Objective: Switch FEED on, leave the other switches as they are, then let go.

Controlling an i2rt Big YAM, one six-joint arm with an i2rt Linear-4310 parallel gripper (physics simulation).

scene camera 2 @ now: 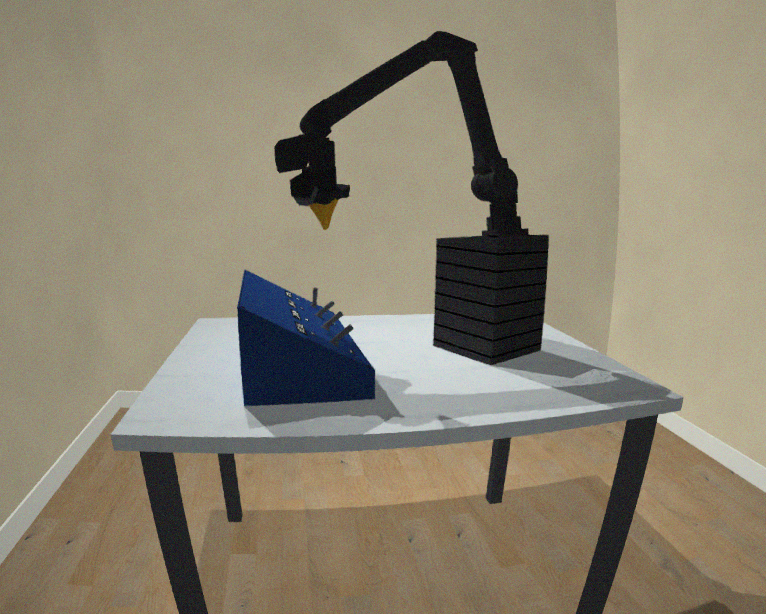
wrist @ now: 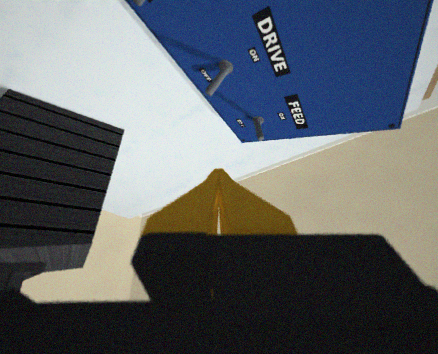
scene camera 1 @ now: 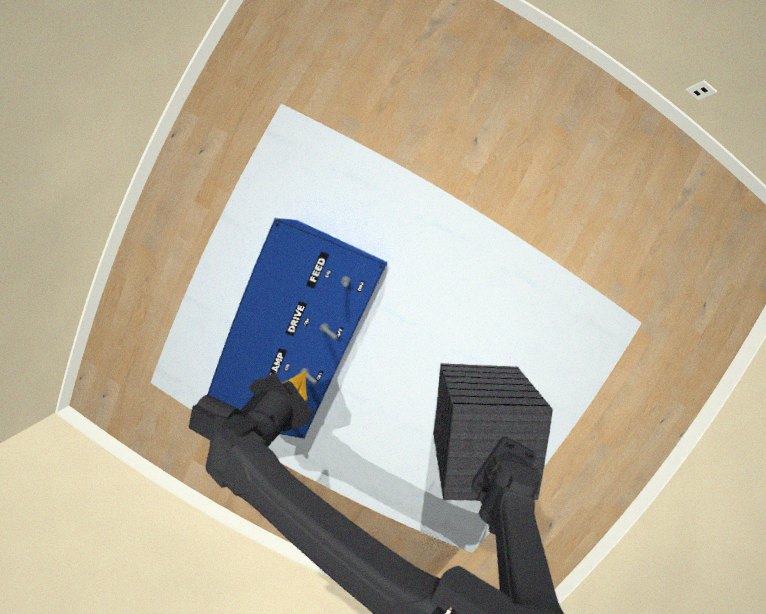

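Where they show: gripper, fingertip midpoint: (scene camera 2: pixel 326 228) (wrist: pixel 218 176) (scene camera 1: pixel 303 374); arm's base, origin of the base link: (scene camera 2: pixel 504 235) (scene camera 1: pixel 503 467).
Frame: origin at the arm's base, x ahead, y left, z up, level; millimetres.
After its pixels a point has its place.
Note:
The blue switch box (scene camera 1: pixel 252 313) @(x 607, y 13, z -121 mm) (scene camera 2: pixel 300 370) @(x 506, y 297, z -228 mm) (wrist: pixel 350 60) @(x 592, y -56, z -132 mm) stands on the table. The FEED lever (scene camera 1: pixel 345 281) @(x 465, y -143, z -157 mm) (scene camera 2: pixel 314 296) @(x 464, y -133, z -173 mm) (wrist: pixel 259 129) @(x 465, y -133, z -170 mm), at the box's far end in scene camera 2, stands more upright than the others and leans to its ON side. The DRIVE lever (scene camera 1: pixel 329 331) @(x 443, y -23, z -177 mm) (scene camera 2: pixel 326 309) @(x 439, y -14, z -183 mm) (wrist: pixel 218 79) @(x 444, y -17, z -177 mm) leans to OFF. The LAMP lever (scene camera 1: pixel 310 376) @(x 431, y 95, z -178 mm) (scene camera 2: pixel 333 319) @(x 431, y 105, z -179 mm) leans the same way, as does the VALVE lever (scene camera 2: pixel 342 333) @(x 422, y 225, z -179 mm), hidden by the arm in scene camera 1. My gripper (scene camera 1: pixel 303 373) @(x 442, y 18, z 11 mm) (scene camera 2: pixel 325 227) @(x 442, y 18, z 11 mm) (wrist: pixel 218 176) @(x 442, y 18, z 11 mm) is shut and empty, well above the box, touching no lever.
The arm stands on a dark ribbed pedestal (scene camera 1: pixel 495 441) @(x 48, y -40, z -7 mm) (scene camera 2: pixel 489 300) @(x 77, y 106, z -143 mm) (wrist: pixel 55 165) @(x 122, y 19, z -148 mm), to the right of the box in both scene views. Both stand on a pale table (scene camera 1: pixel 447 275) @(x 264, y -259, z -294 mm) (scene camera 2: pixel 211 377) @(x 703, y 144, z -294 mm) (wrist: pixel 125 125) @(x 174, y -53, z -295 mm). The forearm reaches over the near end of the box in scene camera 1.

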